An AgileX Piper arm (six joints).
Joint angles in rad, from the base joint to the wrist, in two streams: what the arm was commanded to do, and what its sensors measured. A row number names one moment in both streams.
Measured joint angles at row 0:
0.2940, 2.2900, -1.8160, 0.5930, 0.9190, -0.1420
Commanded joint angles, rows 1 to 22:
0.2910, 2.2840, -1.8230, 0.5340, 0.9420, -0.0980
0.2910, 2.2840, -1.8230, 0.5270, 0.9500, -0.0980
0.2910, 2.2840, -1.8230, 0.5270, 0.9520, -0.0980
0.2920, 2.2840, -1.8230, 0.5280, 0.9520, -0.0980
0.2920, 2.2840, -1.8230, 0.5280, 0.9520, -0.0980
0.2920, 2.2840, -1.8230, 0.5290, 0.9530, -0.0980
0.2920, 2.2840, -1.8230, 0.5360, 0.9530, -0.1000
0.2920, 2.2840, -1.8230, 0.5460, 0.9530, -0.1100
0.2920, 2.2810, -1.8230, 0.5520, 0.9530, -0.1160
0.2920, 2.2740, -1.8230, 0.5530, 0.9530, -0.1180
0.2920, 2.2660, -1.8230, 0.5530, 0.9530, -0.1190
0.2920, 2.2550, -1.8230, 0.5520, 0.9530, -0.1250
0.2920, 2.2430, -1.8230, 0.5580, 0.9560, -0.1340
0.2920, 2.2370, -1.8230, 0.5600, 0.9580, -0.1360
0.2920, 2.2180, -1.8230, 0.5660, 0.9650, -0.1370
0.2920, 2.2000, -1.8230, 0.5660, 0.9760, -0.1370
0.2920, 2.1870, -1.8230, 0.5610, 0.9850, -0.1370
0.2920, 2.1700, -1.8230, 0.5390, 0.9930, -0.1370
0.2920, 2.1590, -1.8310, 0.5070, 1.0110, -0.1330
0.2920, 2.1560, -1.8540, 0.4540, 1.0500, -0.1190
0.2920, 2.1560, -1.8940, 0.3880, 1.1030, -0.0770
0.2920, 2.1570, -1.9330, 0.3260, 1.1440, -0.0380
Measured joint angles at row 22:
0.2940, 2.1690, -1.8860, 0.4160, 1.0780, -0.0880
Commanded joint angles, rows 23 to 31:
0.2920, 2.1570, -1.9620, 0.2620, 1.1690, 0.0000
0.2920, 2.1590, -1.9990, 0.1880, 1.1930, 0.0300
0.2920, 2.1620, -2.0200, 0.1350, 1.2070, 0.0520
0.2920, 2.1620, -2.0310, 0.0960, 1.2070, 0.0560
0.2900, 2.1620, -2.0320, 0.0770, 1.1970, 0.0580
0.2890, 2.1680, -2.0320, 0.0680, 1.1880, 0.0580
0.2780, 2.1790, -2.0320, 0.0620, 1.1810, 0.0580
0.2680, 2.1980, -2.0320, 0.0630, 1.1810, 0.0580
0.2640, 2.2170, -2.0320, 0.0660, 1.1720, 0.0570
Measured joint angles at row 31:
0.2770, 2.1890, -2.0280, 0.0730, 1.1840, 0.0480
